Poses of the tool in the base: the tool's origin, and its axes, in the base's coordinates. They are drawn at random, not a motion.
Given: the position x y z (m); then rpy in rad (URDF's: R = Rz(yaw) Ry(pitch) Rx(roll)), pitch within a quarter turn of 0, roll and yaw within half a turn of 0.
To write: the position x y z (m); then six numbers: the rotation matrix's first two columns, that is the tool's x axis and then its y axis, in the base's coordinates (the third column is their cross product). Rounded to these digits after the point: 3 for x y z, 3 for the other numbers.
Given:
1: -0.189, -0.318, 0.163, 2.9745, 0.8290, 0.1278
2: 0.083, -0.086, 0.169, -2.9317, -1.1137, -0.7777
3: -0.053, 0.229, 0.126, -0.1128, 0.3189, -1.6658
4: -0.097, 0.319, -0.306, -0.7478, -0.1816, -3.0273
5: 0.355, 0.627, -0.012, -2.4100, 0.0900, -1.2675
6: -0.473, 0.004, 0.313, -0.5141, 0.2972, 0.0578
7: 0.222, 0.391, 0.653, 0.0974, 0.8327, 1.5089
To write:
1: -0.189, -0.318, 0.163, 0.670, 0.086, -0.737, 0.247, -0.962, 0.112
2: 0.083, -0.086, 0.169, 0.314, -0.310, 0.897, -0.553, -0.828, -0.092
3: -0.053, 0.229, 0.126, -0.090, -0.945, -0.314, 0.993, -0.059, -0.107
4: -0.097, 0.319, -0.306, -0.977, -0.112, 0.181, -0.038, -0.742, -0.669
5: 0.355, 0.627, -0.012, 0.297, -0.950, -0.090, -0.728, -0.165, -0.665
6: -0.473, 0.004, 0.313, 0.955, 0.055, -0.293, -0.194, 0.861, -0.470
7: 0.222, 0.391, 0.653, 0.042, 0.672, -0.740, -0.989, 0.133, 0.065
